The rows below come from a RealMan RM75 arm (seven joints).
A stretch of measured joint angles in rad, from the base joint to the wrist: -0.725, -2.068, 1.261, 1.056, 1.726, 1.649, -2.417; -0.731, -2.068, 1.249, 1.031, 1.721, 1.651, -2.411; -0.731, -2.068, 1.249, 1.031, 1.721, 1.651, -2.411; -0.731, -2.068, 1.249, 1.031, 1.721, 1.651, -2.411; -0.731, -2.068, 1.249, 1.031, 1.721, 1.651, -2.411; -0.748, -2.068, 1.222, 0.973, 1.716, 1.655, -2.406; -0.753, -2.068, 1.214, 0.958, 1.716, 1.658, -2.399; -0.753, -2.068, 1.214, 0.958, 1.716, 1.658, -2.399; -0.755, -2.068, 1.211, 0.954, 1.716, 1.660, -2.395; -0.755, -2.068, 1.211, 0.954, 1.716, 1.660, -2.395
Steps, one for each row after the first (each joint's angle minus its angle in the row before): -0.006, 0.000, -0.012, -0.025, -0.005, 0.002, 0.006; 0.000, 0.000, 0.000, 0.000, 0.000, 0.000, 0.000; 0.000, 0.000, 0.000, 0.000, 0.000, 0.000, 0.000; 0.000, 0.000, 0.000, 0.000, 0.000, 0.000, 0.000; -0.017, 0.000, -0.027, -0.058, -0.005, 0.004, 0.005; -0.005, 0.000, -0.008, -0.015, 0.000, 0.003, 0.007; 0.000, 0.000, 0.000, 0.000, 0.000, 0.000, 0.000; -0.002, 0.000, -0.003, -0.004, 0.000, 0.002, 0.004; 0.000, 0.000, 0.000, 0.000, 0.000, 0.000, 0.000
